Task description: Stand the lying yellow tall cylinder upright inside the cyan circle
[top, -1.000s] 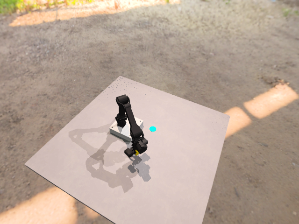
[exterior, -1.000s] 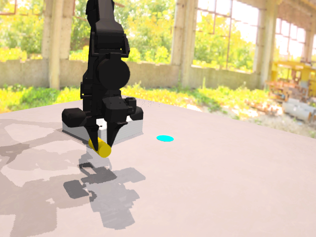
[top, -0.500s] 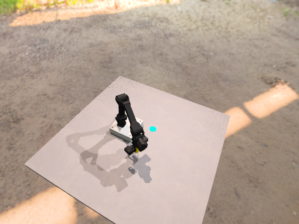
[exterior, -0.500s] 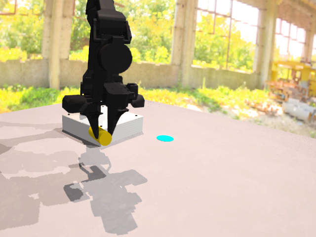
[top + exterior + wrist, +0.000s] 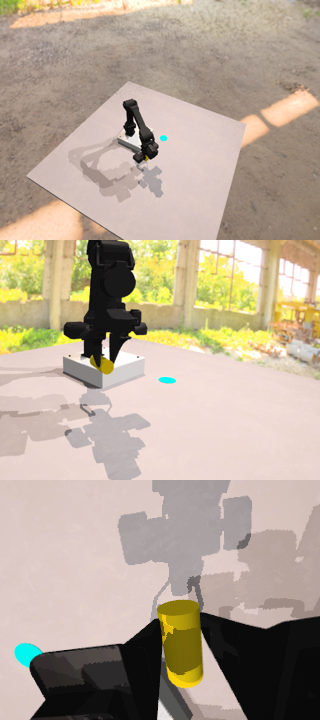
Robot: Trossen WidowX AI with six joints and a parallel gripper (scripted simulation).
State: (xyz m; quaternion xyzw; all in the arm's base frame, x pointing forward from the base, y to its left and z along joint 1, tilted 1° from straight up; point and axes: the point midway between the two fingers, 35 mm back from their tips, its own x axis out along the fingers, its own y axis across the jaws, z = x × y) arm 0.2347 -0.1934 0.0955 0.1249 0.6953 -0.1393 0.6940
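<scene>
Now: the cyan circle 30 cm to the left of my gripper tip, 11 cm below it and 2 cm ahead of it. Round my gripper tip: yellow tall cylinder 2 cm behind, 1 cm to the left.
</scene>
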